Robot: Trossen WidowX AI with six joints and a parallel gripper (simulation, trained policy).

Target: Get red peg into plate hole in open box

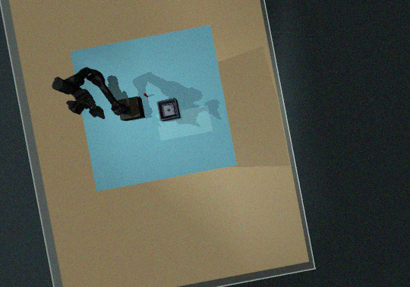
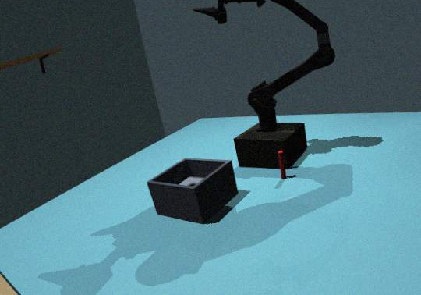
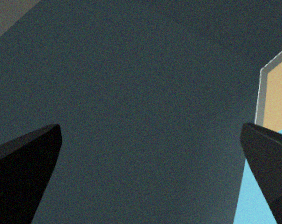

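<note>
Right now my gripper tip is 100 mm short of the red peg, 210 mm to the right of it and 520 mm above it. Round my gripper tip: pale plate: 250 mm ahead, 20 mm to the left, 510 mm below; dark box: 250 mm ahead, 20 mm to the left, 530 mm below.
</note>
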